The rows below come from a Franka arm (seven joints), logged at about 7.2 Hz.
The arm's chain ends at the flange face. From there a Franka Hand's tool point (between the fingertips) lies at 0.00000 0.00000 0.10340 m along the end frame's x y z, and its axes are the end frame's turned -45 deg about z.
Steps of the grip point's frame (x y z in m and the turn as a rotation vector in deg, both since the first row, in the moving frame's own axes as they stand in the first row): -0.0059, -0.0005, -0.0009, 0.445, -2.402, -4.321; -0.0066, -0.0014, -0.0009, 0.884, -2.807, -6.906; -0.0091, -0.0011, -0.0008, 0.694, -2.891, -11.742; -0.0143, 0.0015, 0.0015, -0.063, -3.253, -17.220
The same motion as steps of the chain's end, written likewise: -0.0010, 0.0012, -0.0008, -1.384, -2.013, -4.321; -0.0011, 0.0009, -0.0008, -1.360, -2.610, -6.906; -0.0030, 0.0024, -0.0007, -1.554, -2.535, -11.742; -0.0057, 0.0064, 0.0017, -2.345, -2.256, -17.220
